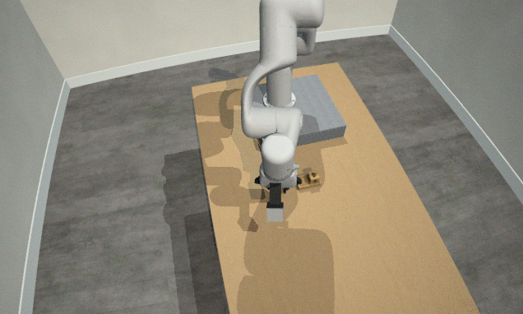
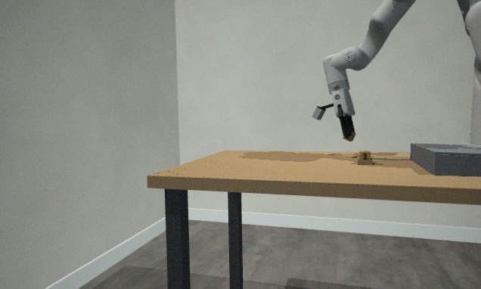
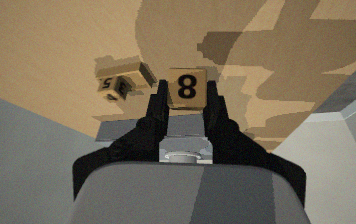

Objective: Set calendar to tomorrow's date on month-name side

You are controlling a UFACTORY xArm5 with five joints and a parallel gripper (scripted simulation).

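The wooden cube lies 2 cm below my hand. From my hand the other things lie so: wooden tray (5 cm behind, 12 cm to the left, 9 cm below).
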